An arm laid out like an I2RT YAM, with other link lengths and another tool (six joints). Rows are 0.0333 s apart.
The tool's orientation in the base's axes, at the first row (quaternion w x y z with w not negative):
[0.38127, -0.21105, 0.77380, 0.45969]
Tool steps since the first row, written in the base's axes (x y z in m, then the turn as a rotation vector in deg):
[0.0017, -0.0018, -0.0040, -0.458, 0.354, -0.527]
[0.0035, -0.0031, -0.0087, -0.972, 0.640, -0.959]
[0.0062, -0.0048, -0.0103, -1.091, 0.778, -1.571]
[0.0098, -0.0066, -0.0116, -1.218, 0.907, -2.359]
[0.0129, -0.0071, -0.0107, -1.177, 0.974, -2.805]
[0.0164, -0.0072, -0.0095, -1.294, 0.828, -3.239]
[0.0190, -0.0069, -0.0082, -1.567, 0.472, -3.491]
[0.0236, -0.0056, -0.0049, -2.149, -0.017, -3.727]
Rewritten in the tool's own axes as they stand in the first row. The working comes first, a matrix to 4 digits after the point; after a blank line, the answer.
The tool's axes in the first row as the columns of a matrix, in the base's axes (used below as rounded here):
[-0.6202, -0.6772, 0.3960]
[0.0239, 0.4883, 0.8724]
[-0.7841, 0.5505, -0.2866]

[0.0020, -0.0042, 0.0002, 0.706, 0.193, 0.278]
[0.0046, -0.0087, 0.0012, 1.370, 0.443, 0.448]
[0.0041, -0.0122, 0.0012, 1.927, 0.254, 0.697]
[0.0029, -0.0162, 0.0014, 2.627, -0.031, 0.985]
[0.0002, -0.0181, 0.0020, 2.953, -0.271, 1.188]
[-0.0029, -0.0199, 0.0029, 3.362, -0.502, 1.138]
[-0.0055, -0.0208, 0.0039, 3.720, -0.630, 0.792]
[-0.0109, -0.0214, 0.0059, 4.255, -0.605, 0.202]

